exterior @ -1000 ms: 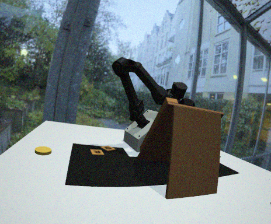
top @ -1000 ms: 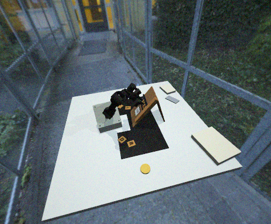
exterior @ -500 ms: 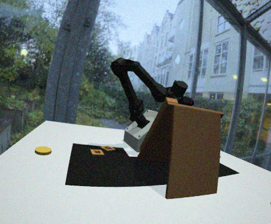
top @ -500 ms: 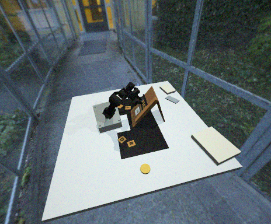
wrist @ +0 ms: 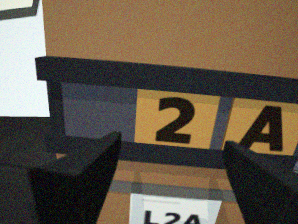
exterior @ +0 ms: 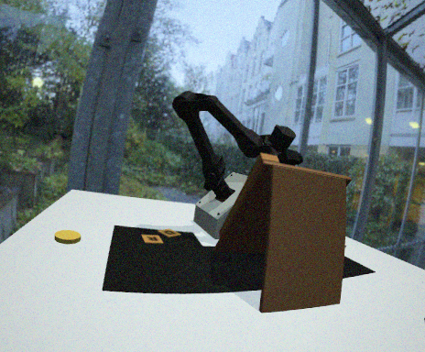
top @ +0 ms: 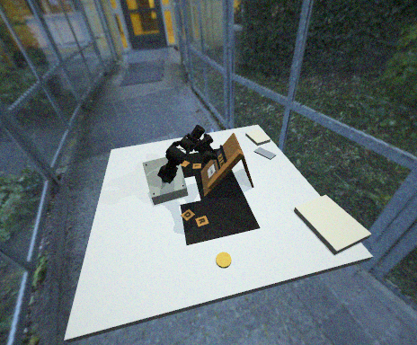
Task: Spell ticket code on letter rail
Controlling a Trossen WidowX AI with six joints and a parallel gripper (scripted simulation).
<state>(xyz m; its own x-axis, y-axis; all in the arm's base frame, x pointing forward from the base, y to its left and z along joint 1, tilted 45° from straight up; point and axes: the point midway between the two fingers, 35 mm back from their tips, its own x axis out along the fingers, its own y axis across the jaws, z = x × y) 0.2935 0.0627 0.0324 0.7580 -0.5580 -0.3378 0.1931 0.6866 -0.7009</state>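
Right now the orange tile marked 2 is 2 cm ahead of my gripper tip, 1 cm to the right of it and 2 cm below it. Round my gripper tip: orange tile marked l 9 cm behind, 17 cm to the left, 18 cm below; black mat 12 cm behind, 4 cm to the right, 18 cm below; white ticket 4 cm behind, 1 cm to the right, 10 cm below.
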